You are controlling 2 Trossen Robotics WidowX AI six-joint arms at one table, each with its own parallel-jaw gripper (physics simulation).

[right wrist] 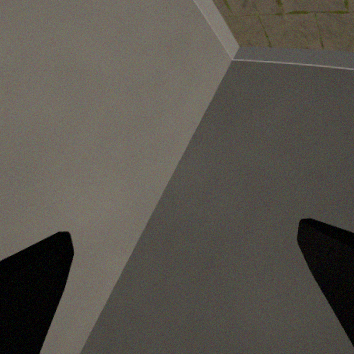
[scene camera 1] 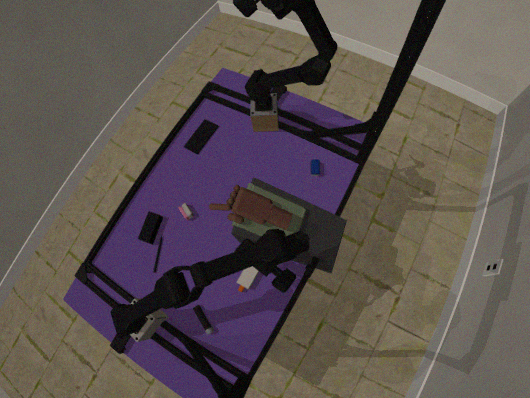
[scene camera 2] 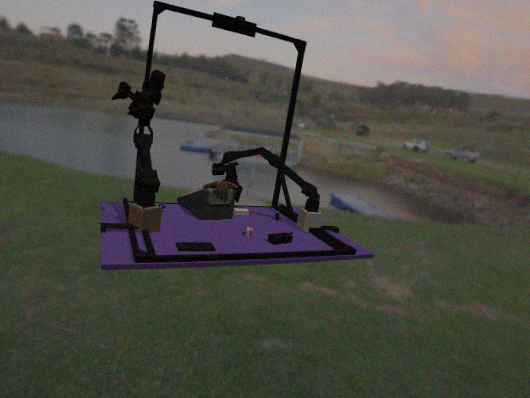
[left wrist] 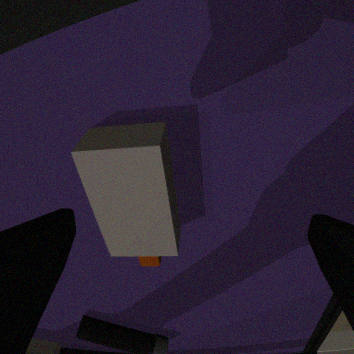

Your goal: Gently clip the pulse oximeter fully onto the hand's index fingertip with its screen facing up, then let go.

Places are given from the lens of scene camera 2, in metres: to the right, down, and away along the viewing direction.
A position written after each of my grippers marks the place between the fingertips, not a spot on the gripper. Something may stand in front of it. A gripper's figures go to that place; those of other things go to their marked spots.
my right gripper (scene camera 2: 119, 106): -0.55, -0.35, 1.24
dark grey box (scene camera 2: 196, 203): -0.35, 0.02, 1.75
